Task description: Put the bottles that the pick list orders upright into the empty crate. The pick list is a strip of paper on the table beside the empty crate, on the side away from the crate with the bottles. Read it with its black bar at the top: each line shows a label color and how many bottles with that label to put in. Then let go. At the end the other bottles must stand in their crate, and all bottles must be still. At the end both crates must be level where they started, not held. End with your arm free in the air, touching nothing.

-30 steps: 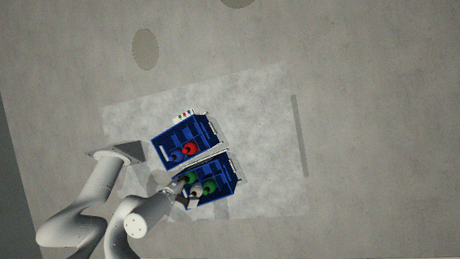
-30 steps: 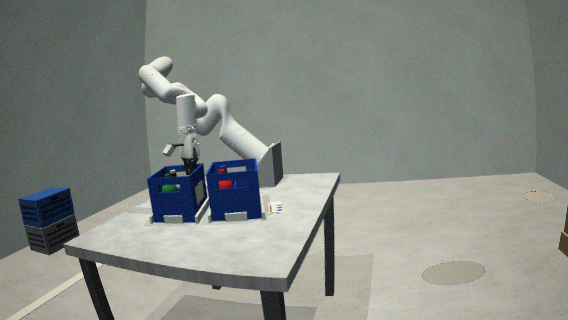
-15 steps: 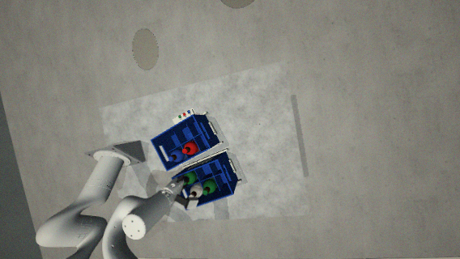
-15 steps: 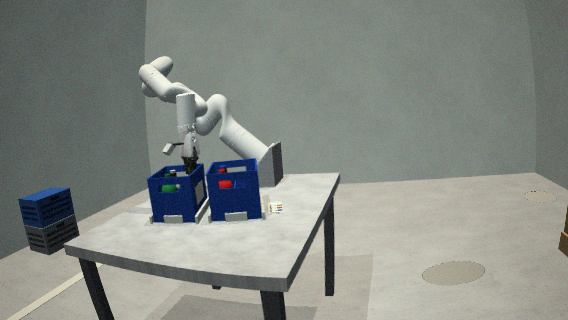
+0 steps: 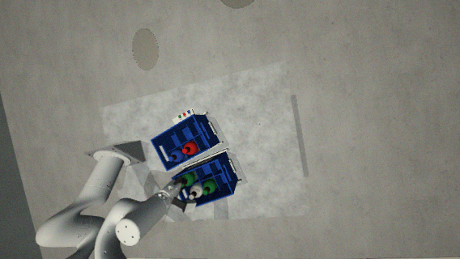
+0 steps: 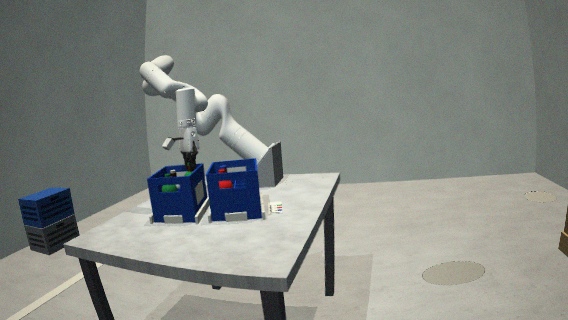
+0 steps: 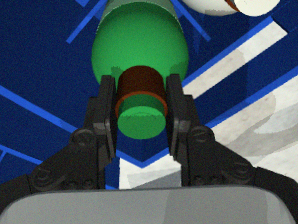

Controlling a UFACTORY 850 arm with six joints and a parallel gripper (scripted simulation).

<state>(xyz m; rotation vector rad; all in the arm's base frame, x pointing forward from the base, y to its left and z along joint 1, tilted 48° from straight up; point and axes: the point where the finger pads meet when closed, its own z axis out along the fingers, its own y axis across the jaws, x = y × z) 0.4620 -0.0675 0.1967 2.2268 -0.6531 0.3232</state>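
Right now the green-label bottle is 7 cm below my hand. Round my hand: red-label bottle (16 cm to the left, 10 cm below, 4 cm ahead); then white-label bottle (10 cm below, 8 cm to the right, 2 cm ahead); then blue-label bottle (13 cm to the left, 10 cm below, 4 cm behind).
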